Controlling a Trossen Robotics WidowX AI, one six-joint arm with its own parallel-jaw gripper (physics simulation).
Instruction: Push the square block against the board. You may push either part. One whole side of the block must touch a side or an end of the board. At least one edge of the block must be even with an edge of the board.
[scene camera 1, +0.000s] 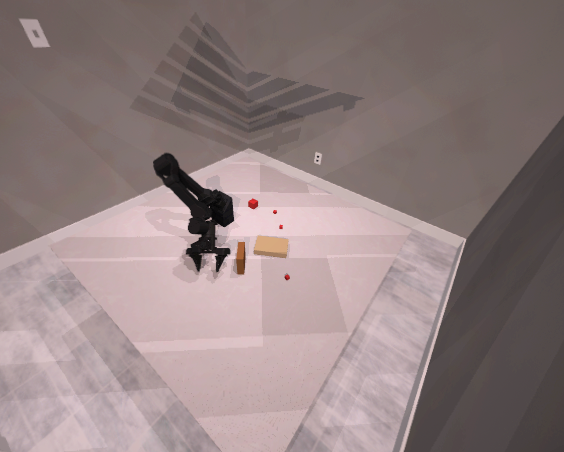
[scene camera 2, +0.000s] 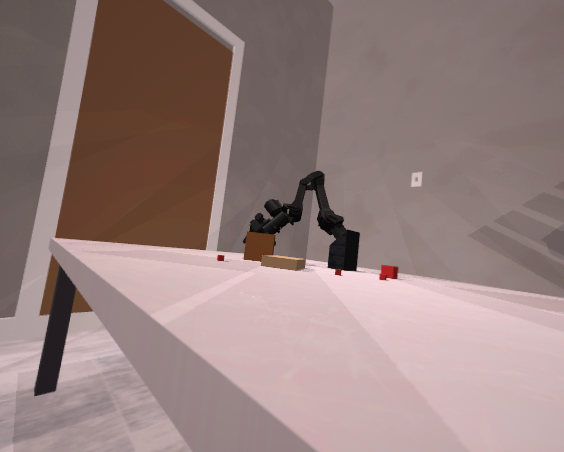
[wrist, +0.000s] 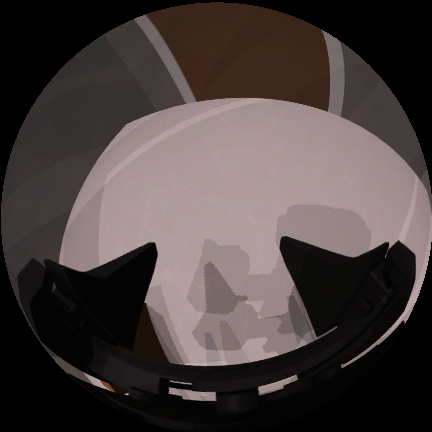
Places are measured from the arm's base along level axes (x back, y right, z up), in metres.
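Pixels of known places: gripper, fingertip midpoint: (scene camera 1: 207, 271) (wrist: 218, 246); arm's base at its link origin: (scene camera 1: 220, 202) (scene camera 2: 344, 239).
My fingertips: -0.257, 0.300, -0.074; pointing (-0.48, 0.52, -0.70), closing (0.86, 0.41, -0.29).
Note:
Ahead of a thing's pixels: the offset from my fingertips to its top centre, as dx, dy, dz.
The orange-brown square block @[-0.052, -0.145, +0.055] (scene camera 1: 241, 258) (scene camera 2: 259, 246) stands upright on its thin edge. The tan rectangular board @[-0.085, -0.320, -0.018] (scene camera 1: 271, 246) (scene camera 2: 283, 262) lies flat to its right in scene camera 1, with a narrow gap between them. My gripper (scene camera 1: 208, 270) (wrist: 218, 246) is open and empty, fingers pointing down, to the left of the block in scene camera 1 and apart from it. In scene camera 2 the block partly hides the gripper. Part of the block (wrist: 149, 332) shows beside the left finger in the wrist view; the board cannot be made out there.
A larger red cube @[+0.223, -0.509, -0.008] (scene camera 1: 253, 204) (scene camera 2: 389, 271) and small red cubes @[+0.088, -0.551, -0.032] (scene camera 1: 275, 212) @[-0.022, -0.472, -0.032] (scene camera 1: 281, 227) lie behind the board in scene camera 1. Another small red cube @[-0.256, -0.227, -0.032] (scene camera 1: 287, 277) (scene camera 2: 220, 258) lies in front of it. The black arm base (scene camera 1: 223, 208) (scene camera 2: 344, 250) stands behind the block.

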